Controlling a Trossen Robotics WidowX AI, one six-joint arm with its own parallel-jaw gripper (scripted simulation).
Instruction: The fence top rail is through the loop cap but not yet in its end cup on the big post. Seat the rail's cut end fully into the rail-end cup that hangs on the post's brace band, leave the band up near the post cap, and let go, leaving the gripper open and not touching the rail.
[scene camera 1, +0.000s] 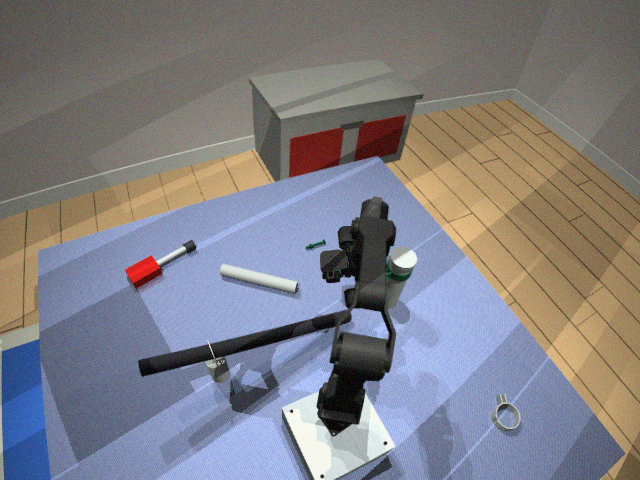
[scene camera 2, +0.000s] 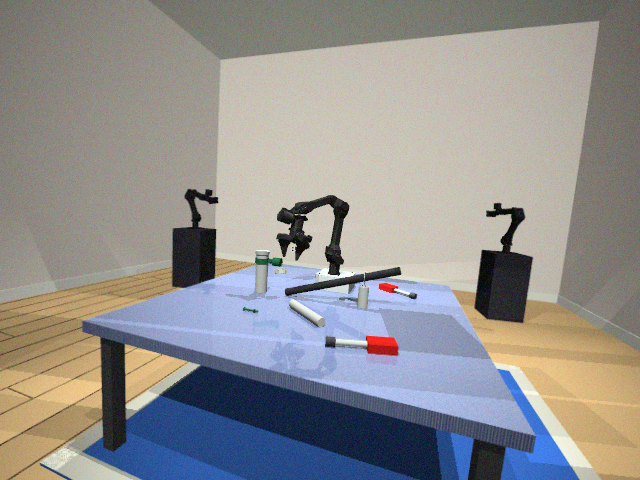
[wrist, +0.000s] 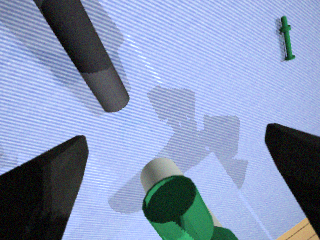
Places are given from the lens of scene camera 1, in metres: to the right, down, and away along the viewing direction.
my gripper (scene camera 1: 346, 278): 0.07, 0.09, 0.93
dark top rail (scene camera 1: 238, 344): -0.18, 0.24, 0.85
